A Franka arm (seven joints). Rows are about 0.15 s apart.
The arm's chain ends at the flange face. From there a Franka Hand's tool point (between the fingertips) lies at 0.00 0.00 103.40 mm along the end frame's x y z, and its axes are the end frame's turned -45 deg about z.
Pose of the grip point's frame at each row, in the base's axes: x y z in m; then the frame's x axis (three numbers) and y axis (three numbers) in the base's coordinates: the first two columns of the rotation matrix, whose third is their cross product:
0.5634, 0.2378, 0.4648, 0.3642, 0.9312, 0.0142, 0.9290, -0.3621, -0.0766
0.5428, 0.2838, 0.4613, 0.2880, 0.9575, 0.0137, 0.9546, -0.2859, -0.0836
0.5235, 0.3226, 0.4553, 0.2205, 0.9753, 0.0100, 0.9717, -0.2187, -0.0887
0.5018, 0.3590, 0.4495, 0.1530, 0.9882, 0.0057, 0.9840, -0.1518, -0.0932
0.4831, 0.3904, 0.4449, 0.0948, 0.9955, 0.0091, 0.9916, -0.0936, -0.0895
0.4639, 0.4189, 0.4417, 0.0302, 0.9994, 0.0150, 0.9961, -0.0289, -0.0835
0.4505, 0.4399, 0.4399, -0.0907, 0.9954, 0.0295, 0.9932, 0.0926, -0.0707
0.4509, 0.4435, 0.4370, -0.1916, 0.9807, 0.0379, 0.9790, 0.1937, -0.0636
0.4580, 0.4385, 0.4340, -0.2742, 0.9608, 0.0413, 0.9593, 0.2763, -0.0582
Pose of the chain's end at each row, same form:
0.5702, 0.2336, 0.5679, 0.9144, 0.4024, -0.0441, 0.3994, -0.9145, -0.0642
0.5507, 0.2800, 0.5643, 0.8787, 0.4749, -0.0494, 0.4714, -0.8792, -0.0688
0.5322, 0.3196, 0.5583, 0.8430, 0.5350, -0.0556, 0.5312, -0.8443, -0.0698
0.5112, 0.3569, 0.5524, 0.8040, 0.5914, -0.0619, 0.5876, -0.8061, -0.0699
0.4922, 0.3886, 0.5479, 0.7682, 0.6377, -0.0569, 0.6341, -0.7701, -0.0697
0.4725, 0.4171, 0.5447, 0.7257, 0.6862, -0.0484, 0.6830, -0.7271, -0.0697
0.4581, 0.4375, 0.5430, 0.6382, 0.7693, -0.0291, 0.7664, -0.6384, -0.0709
0.4581, 0.4409, 0.5401, 0.5568, 0.8304, -0.0182, 0.8277, -0.5565, -0.0718
0.4650, 0.4361, 0.5371, 0.4844, 0.8748, -0.0120, 0.8722, -0.4840, -0.0704

